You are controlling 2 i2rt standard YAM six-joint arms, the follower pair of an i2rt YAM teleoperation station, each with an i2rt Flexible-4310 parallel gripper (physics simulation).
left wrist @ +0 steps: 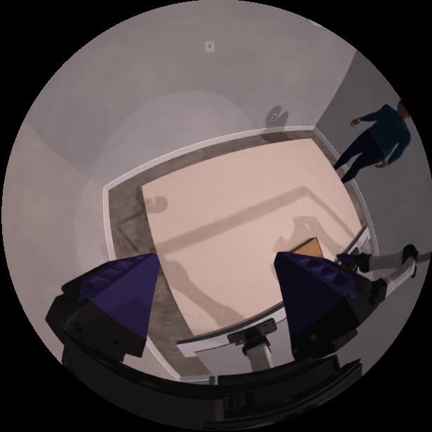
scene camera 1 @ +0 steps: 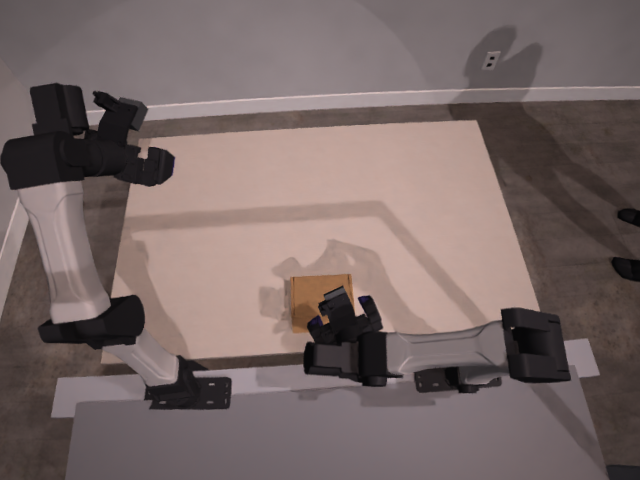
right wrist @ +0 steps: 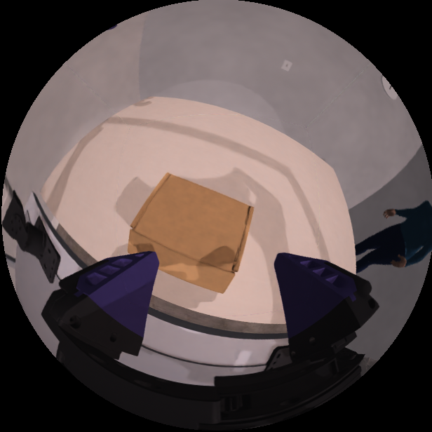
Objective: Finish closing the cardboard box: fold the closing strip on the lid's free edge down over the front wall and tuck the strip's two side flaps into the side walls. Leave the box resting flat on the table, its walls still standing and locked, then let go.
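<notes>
The cardboard box [scene camera 1: 306, 291] [left wrist: 311, 246] [right wrist: 200, 210] rests on the table, its lid lying flat over the walls. In the right wrist view, the closing strip [right wrist: 194, 270] extends from the lid's near edge beyond a crease. Its side flaps cannot be made out clearly, and in scene camera 1 the near right part of the box is hidden. My right gripper [scene camera 1: 340, 310] [right wrist: 216, 260] is open and empty above the box's near side, fingers spread apart. My left gripper [scene camera 1: 166, 166] [left wrist: 216, 260] is open and empty, raised high at the far left, away from the box.
The pale table [scene camera 1: 232, 175] [left wrist: 225, 200] [right wrist: 215, 120] carries the box near its front edge. The white mounting rail [scene camera 1: 273, 374] with both arm bases runs along that edge. The right forearm reaches in from the right. A person [left wrist: 382, 132] [right wrist: 410, 230] stands beyond the table's right side.
</notes>
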